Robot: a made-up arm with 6 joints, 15 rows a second.
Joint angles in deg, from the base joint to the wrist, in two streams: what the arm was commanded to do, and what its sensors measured. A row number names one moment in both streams.
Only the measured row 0 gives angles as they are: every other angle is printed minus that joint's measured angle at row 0.
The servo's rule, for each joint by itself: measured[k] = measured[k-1] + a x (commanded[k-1-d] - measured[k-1]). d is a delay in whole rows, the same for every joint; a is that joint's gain. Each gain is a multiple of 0.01, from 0.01 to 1. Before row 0 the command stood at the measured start. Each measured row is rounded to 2 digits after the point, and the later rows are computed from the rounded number. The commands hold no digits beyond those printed.
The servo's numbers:
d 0
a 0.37 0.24 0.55 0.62 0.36 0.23
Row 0, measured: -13.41 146.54 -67.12 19.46 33.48 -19.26
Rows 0 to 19, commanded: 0.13 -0.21 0.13 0.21 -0.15 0.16; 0.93 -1.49 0.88 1.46 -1.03 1.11; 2.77 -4.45 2.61 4.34 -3.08 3.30; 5.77 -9.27 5.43 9.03 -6.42 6.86; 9.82 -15.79 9.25 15.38 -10.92 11.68; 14.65 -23.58 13.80 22.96 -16.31 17.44; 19.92 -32.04 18.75 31.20 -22.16 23.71; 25.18 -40.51 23.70 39.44 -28.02 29.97; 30.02 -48.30 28.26 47.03 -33.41 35.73; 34.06 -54.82 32.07 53.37 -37.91 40.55; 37.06 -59.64 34.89 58.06 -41.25 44.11; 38.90 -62.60 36.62 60.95 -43.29 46.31; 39.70 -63.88 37.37 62.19 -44.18 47.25; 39.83 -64.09 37.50 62.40 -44.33 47.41; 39.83 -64.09 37.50 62.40 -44.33 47.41; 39.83 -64.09 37.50 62.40 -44.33 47.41; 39.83 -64.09 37.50 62.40 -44.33 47.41; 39.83 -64.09 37.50 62.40 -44.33 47.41; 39.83 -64.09 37.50 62.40 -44.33 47.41; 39.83 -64.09 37.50 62.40 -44.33 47.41
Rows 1 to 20, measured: 0.05 -0.05 0.07 0.13 -0.05 0.04; 0.38 -0.40 0.52 0.95 -0.40 0.29; 1.26 -1.37 1.67 3.05 -1.36 0.98; 2.93 -3.27 3.74 6.76 -3.18 2.33; 5.48 -6.27 6.77 12.10 -5.97 4.48; 8.87 -10.42 10.64 18.83 -9.69 7.46; 12.96 -15.61 15.10 26.50 -14.18 11.20; 17.48 -21.59 19.83 34.52 -19.16 15.52; 22.12 -28.00 24.47 42.28 -24.29 20.17; 26.54 -34.44 28.65 49.16 -29.19 24.86; 30.43 -40.49 32.08 54.68 -33.53 29.29; 33.56 -45.80 34.58 58.57 -37.04 33.20; 35.83 -50.14 36.11 60.81 -39.61 36.43; 37.31 -53.49 36.87 61.80 -41.31 38.96; 38.24 -56.03 37.22 62.17 -42.40 40.90; 38.83 -57.96 37.37 62.31 -43.09 42.40; 39.20 -59.43 37.44 62.37 -43.54 43.55; 39.43 -60.55 37.47 62.39 -43.82 44.44; 39.58 -61.40 37.49 62.40 -44.00 45.12; 39.67 -62.05 37.50 62.40 -44.12 45.65
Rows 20 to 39, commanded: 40.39 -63.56 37.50 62.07 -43.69 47.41; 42.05 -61.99 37.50 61.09 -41.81 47.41; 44.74 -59.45 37.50 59.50 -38.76 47.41; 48.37 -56.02 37.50 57.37 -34.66 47.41; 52.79 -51.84 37.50 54.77 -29.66 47.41; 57.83 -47.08 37.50 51.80 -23.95 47.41; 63.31 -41.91 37.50 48.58 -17.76 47.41; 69.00 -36.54 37.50 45.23 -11.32 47.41; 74.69 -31.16 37.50 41.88 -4.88 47.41; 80.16 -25.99 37.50 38.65 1.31 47.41; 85.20 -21.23 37.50 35.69 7.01 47.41; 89.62 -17.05 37.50 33.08 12.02 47.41; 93.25 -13.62 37.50 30.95 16.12 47.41; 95.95 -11.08 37.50 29.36 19.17 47.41; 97.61 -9.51 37.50 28.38 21.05 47.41; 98.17 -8.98 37.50 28.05 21.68 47.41; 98.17 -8.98 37.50 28.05 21.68 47.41; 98.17 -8.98 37.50 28.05 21.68 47.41; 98.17 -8.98 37.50 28.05 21.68 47.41; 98.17 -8.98 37.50 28.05 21.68 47.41
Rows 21 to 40, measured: 39.94 -62.41 37.50 62.20 -43.97 46.05; 40.72 -62.31 37.50 61.51 -43.19 46.36; 42.21 -61.62 37.50 60.26 -41.60 46.60; 44.49 -60.28 37.50 58.47 -39.10 46.79; 47.56 -58.25 37.50 56.18 -35.70 46.93; 51.36 -55.57 37.50 53.46 -31.47 47.04; 55.78 -52.29 37.50 50.43 -26.53 47.13; 60.67 -48.51 37.50 47.21 -21.05 47.19; 65.86 -44.35 37.50 43.91 -15.23 47.24; 71.15 -39.94 37.50 40.65 -9.28 47.28; 76.35 -35.45 37.50 37.57 -3.42 47.31; 81.26 -31.03 37.50 34.79 2.14 47.33; 85.70 -26.85 37.50 32.41 7.17 47.35; 89.49 -23.07 37.50 30.52 11.49 47.36; 92.49 -19.82 37.50 29.19 14.93 47.37; 94.59 -17.22 37.50 28.48 17.36 47.38; 95.91 -15.24 37.50 28.21 18.92 47.39; 96.75 -13.74 37.50 28.11 19.91 47.39; 97.28 -12.60 37.50 28.07 20.55 47.39; 97.61 -11.73 37.50 28.06 20.96 47.39
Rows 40 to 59, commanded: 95.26 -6.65 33.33 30.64 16.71 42.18; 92.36 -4.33 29.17 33.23 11.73 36.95; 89.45 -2.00 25.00 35.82 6.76 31.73; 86.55 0.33 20.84 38.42 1.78 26.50; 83.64 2.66 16.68 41.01 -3.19 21.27; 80.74 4.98 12.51 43.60 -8.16 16.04; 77.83 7.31 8.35 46.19 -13.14 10.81; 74.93 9.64 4.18 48.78 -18.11 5.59; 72.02 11.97 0.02 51.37 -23.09 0.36; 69.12 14.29 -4.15 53.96 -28.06 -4.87; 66.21 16.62 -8.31 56.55 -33.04 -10.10; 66.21 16.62 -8.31 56.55 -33.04 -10.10; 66.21 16.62 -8.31 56.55 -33.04 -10.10; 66.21 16.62 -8.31 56.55 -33.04 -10.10; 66.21 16.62 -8.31 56.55 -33.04 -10.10; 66.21 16.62 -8.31 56.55 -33.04 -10.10; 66.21 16.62 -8.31 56.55 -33.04 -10.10; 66.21 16.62 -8.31 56.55 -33.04 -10.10; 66.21 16.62 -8.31 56.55 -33.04 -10.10; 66.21 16.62 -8.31 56.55 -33.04 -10.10
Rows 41 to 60, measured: 96.74 -10.51 35.21 29.66 19.43 46.19; 95.12 -9.03 31.89 31.87 16.66 44.06; 93.02 -7.34 28.10 34.32 13.10 41.22; 90.63 -5.50 24.11 36.86 9.02 37.83; 88.04 -3.54 20.02 39.43 4.62 34.02; 85.34 -1.50 15.89 42.02 0.02 29.88; 82.56 0.61 11.74 44.61 -4.72 25.49; 79.74 2.78 7.58 47.20 -9.54 20.91; 76.88 4.99 3.42 49.79 -14.42 16.18; 74.01 7.22 -0.74 52.38 -19.33 11.34; 71.12 9.48 -4.90 54.97 -24.27 6.41; 69.30 11.19 -6.78 55.95 -27.43 2.61; 68.16 12.49 -7.62 56.32 -29.45 -0.31; 67.44 13.48 -8.00 56.46 -30.74 -2.56; 66.98 14.23 -8.17 56.52 -31.57 -4.29; 66.70 14.80 -8.25 56.54 -32.10 -5.63; 66.52 15.24 -8.28 56.55 -32.44 -6.66; 66.41 15.57 -8.30 56.55 -32.66 -7.45; 66.34 15.82 -8.31 56.55 -32.80 -8.06; 66.29 16.01 -8.31 56.55 -32.89 -8.53
